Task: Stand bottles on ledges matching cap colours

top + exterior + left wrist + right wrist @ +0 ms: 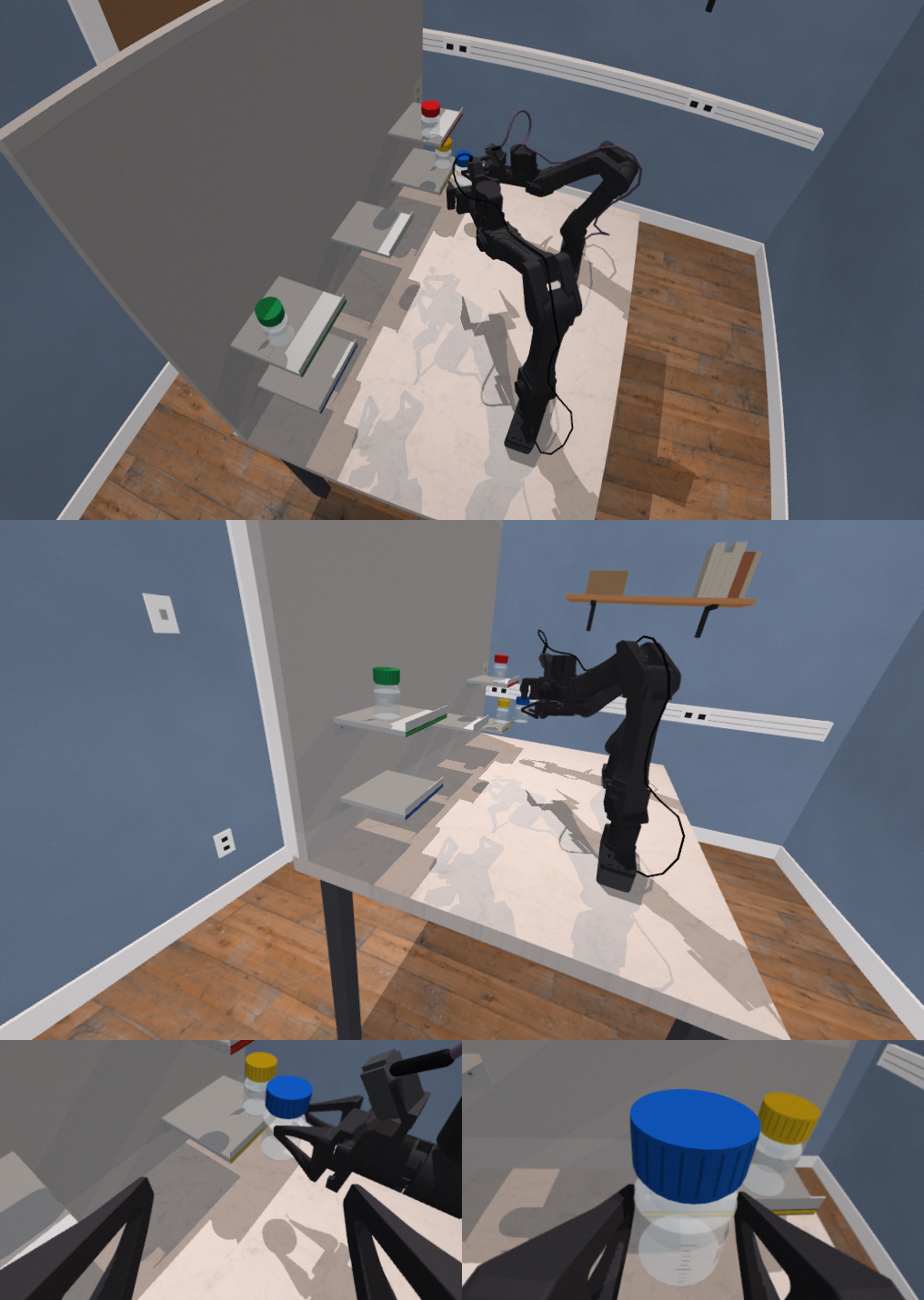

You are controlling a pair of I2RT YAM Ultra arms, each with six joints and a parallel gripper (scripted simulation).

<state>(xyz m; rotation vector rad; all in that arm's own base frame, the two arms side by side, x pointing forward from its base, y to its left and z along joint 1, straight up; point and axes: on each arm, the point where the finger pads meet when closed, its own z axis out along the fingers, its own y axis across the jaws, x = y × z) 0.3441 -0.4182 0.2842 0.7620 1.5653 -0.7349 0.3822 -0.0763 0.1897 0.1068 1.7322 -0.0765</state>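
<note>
Right now my right hand is 13 cm short of the red-capped bottle, 1 cm to the left of it and 14 cm below it. Round my right hand: blue-capped bottle: 1 cm ahead, 1 cm below; grey wall panel: 27 cm ahead, 34 cm to the left, 24 cm above; yellow-capped bottle: 12 cm ahead, 11 cm to the right, 6 cm below.
</note>
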